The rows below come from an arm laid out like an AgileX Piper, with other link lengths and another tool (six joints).
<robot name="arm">
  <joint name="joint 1" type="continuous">
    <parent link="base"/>
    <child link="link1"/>
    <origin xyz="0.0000 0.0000 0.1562"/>
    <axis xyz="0 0 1"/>
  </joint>
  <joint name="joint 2" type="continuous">
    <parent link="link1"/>
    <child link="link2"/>
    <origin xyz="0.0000 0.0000 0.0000" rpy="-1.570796 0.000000 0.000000"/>
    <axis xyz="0 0 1"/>
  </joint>
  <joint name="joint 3" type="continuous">
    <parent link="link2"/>
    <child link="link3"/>
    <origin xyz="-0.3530 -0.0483 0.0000"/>
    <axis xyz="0 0 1"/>
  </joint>
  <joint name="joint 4" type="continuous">
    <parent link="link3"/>
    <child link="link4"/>
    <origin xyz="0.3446 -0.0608 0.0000" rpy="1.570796 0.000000 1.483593"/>
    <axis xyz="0 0 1"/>
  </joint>
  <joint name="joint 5" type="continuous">
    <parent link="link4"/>
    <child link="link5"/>
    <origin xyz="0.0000 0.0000 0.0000" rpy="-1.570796 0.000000 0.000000"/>
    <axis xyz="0 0 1"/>
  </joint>
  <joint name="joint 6" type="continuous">
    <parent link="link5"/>
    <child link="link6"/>
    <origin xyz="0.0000 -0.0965 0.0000" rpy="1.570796 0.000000 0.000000"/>
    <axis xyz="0 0 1"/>
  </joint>
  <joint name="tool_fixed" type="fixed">
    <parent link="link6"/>
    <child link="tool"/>
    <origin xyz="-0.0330 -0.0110 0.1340" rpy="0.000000 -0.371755 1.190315"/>
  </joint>
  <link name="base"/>
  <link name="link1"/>
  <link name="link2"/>
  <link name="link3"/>
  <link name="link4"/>
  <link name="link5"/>
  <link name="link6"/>
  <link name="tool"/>
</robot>
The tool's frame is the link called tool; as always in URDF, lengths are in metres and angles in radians. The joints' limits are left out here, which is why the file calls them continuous.
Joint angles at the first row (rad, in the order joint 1, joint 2, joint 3, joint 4, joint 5, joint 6):
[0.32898, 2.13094, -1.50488, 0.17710, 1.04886, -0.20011]
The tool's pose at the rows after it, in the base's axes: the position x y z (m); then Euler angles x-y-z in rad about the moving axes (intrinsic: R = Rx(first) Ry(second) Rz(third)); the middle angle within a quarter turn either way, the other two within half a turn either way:
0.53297 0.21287 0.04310 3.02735 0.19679 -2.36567
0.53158 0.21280 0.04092 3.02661 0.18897 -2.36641
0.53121 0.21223 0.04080 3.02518 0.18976 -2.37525
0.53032 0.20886 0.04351 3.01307 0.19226 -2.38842
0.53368 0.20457 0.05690 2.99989 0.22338 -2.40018
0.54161 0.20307 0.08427 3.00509 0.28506 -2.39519
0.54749 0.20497 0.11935 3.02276 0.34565 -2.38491
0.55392 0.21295 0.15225 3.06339 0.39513 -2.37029
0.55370 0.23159 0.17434 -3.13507 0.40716 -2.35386
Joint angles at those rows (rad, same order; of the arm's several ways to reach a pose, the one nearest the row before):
[0.32898, 2.13899, -1.50486, 0.18333, 1.05355, -0.20011]
[0.32898, 2.14269, -1.50487, 0.18487, 1.05764, -0.20011]
[0.32898, 2.14269, -1.50486, 0.18103, 1.05989, -0.20655]
[0.32899, 2.13682, -1.50488, 0.16331, 1.07017, -0.20898]
[0.32899, 2.11224, -1.50487, 0.13498, 1.07222, -0.20994]
[0.32722, 2.06501, -1.50488, 0.12022, 1.05881, -0.20995]
[0.32723, 2.00992, -1.51266, 0.12023, 1.05669, -0.20818]
[0.32723, 1.97110, -1.53625, 0.14986, 1.05671, -0.21047]
[0.32912, 1.94936, -1.55096, 0.23962, 1.05406, -0.22386]

